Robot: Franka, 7 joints.
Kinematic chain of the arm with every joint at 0, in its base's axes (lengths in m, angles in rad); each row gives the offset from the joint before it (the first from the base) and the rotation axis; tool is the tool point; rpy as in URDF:
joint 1: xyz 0 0 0.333 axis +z
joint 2: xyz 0 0 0 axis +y
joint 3: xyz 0 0 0.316 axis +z
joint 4: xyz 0.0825 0 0 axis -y
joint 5: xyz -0.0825 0 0.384 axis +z
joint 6: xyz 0 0 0 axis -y
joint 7: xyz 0.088 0 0 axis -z
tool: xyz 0 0 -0.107 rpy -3.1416 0 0
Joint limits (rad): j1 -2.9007..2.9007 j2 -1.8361..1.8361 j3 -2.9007..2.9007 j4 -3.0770..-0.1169 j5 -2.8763..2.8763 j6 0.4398..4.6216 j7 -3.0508..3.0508
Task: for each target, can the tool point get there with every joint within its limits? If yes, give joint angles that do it. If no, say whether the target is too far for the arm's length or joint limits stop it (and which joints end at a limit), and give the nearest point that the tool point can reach.
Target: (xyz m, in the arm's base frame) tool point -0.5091 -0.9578 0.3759
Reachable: no: too far | nearest point -0.4023 -0.7569 0.3669 | short by 0.228 m
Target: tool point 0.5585 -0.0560 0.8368
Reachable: yes | joints 0.6258 -0.0614 -0.6396 -1.4233 1.4648 2.6749 -0.8385
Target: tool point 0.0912 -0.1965 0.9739
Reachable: yes | joints 0.5276 -1.0795 -0.3462 -1.9231 0.1444 3.2550 -0.4548
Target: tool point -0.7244 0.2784 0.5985
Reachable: yes | joints -0.6708 -0.7490 -2.4276 -1.0052 -2.3196 1.8060 1.6819
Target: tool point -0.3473 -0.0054 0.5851
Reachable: yes | joints 1.7414 -1.1639 1.2437 -2.5757 1.2120 3.9256 0.1100
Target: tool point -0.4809 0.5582 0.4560
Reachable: yes | joints -1.1492 -1.3765 -1.2709 -0.7681 0.5950 4.1454 -0.4257
